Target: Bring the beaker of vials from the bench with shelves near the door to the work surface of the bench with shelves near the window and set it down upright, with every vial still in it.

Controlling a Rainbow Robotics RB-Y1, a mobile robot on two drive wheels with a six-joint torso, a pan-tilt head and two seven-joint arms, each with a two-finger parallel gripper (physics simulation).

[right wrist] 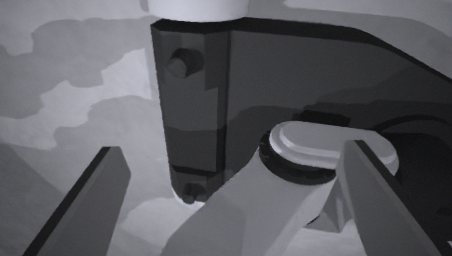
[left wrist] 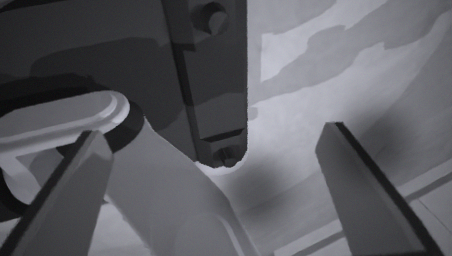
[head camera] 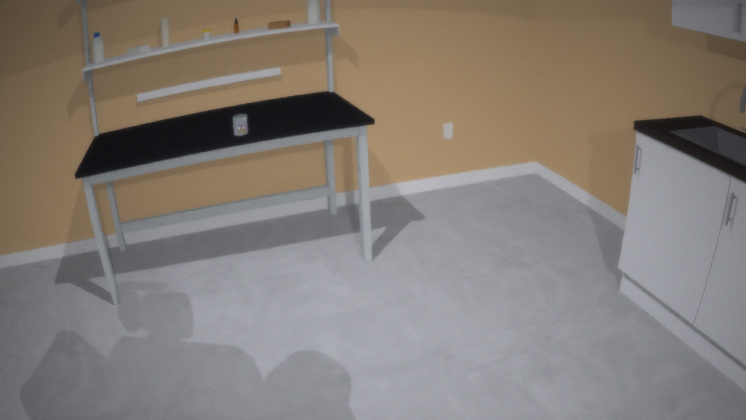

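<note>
A small clear beaker [head camera: 240, 125] with several vials inside stands upright on the black top of a bench with a shelf [head camera: 172, 133], near its front edge, in the left half of the head view. The vials are too small to count. My left gripper [left wrist: 216, 140] is open, with no object between its fingers. My right gripper [right wrist: 231, 158] is open, with no object between its fingers. Both grippers are away from the beaker and do not show in the head view. A second bench with shelves does not show in these views.
The bench's shelf [head camera: 219, 43] holds bottles, a brown box [head camera: 279, 24] and other small items. A white cabinet [head camera: 673, 224] with a dark counter and sink [head camera: 715, 141] stands at the right. Grey floor [head camera: 443, 313] lies before the bench. My dark base [left wrist: 215, 90] [right wrist: 192, 110] shows in both wrist views.
</note>
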